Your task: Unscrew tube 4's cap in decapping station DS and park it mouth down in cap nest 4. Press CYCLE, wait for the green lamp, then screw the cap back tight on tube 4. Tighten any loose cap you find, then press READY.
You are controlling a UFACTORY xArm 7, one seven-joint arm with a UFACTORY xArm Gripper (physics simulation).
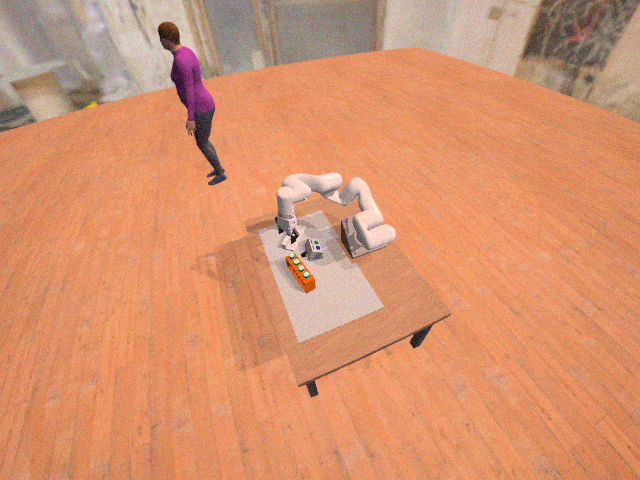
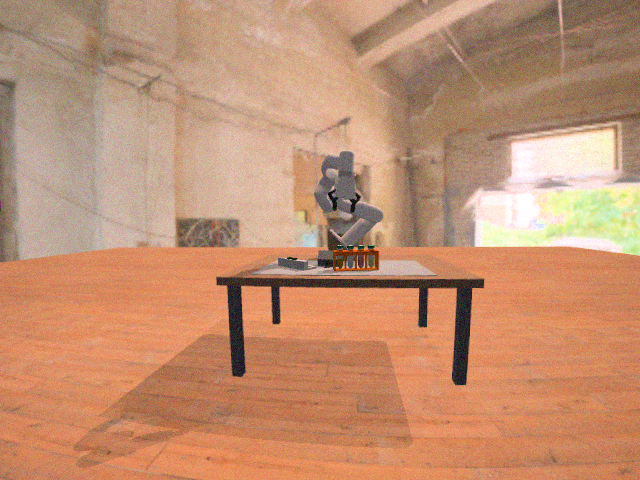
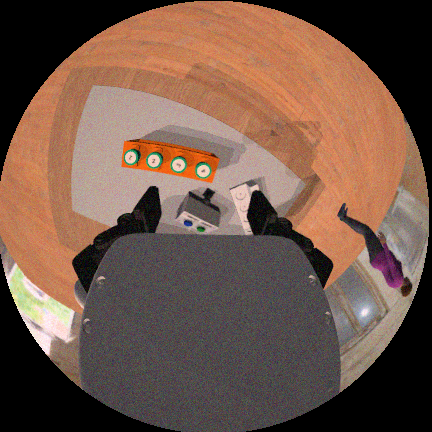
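Pixels of known places: gripper, between the fingertips: (image 1: 287, 237) (image 2: 343, 211) (image 3: 204, 200); arm's base, origin of its link: (image 2: 344, 244).
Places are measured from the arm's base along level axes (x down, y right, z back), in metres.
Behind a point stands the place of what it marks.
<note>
An orange rack (image 1: 310, 285) {x 0.037, y -0.198, z -0.400 m} (image 2: 355, 269) {x 0.087, y -0.091, z -0.445 m} (image 3: 191, 174) {x -0.004, y -0.028, z -0.420 m} holds several upright tubes with green-rimmed white caps numbered 1 to 4. Cap 4 (image 3: 203, 170) {x -0.033, y -0.015, z -0.446 m} sits on its tube at the rack end nearest the white strip; its tightness cannot be told. A grey box (image 1: 312, 250) {x 0.012, y 0.012, z -0.319 m} (image 2: 325, 256) {x 0.038, y 0.075, z -0.334 m} (image 3: 199, 204) {x 0.044, y 0.041, z -0.339 m} has a blue button (image 3: 188, 223) {x 0.019, y 0.033, z -0.281 m}, a green button or lamp (image 3: 201, 229) {x 0.019, y 0.079, z -0.277 m} and a black fixture (image 3: 208, 194) {x 0.075, y 0.059, z -0.368 m} in front. A white strip (image 1: 287, 243) {x 0.061, y 0.167, z -0.439 m} (image 2: 293, 263) {x 0.064, y 0.227, z -0.427 m} (image 3: 241, 196) {x 0.081, y 0.155, z -0.415 m} with round spots lies beside it, partly behind a finger. My gripper (image 1: 293, 236) {x -0.198, y -0.035, z -0.451 m} (image 2: 344, 203) {x -0.198, y -0.035, z -0.451 m} (image 3: 204, 200) {x -0.198, y -0.035, z -0.451 m} is open and empty, raised above the box and strip area.
A grey mat (image 1: 336, 304) {x 0.091, y -0.326, z -0.301 m} (image 3: 100, 125) {x 0.091, y -0.349, z -0.429 m} lies under the rack and box on the wooden table (image 1: 408, 289) {x 0.094, y -0.383, z 0.100 m} (image 2: 258, 282) {x 0.115, y 0.325, z -0.666 m}. The arm's base (image 1: 356, 242) {x 0.012, y -0.026, z -0.056 m} stands at the table's side. A person in purple (image 1: 191, 77) (image 3: 387, 265) stands on the floor away from the table.
</note>
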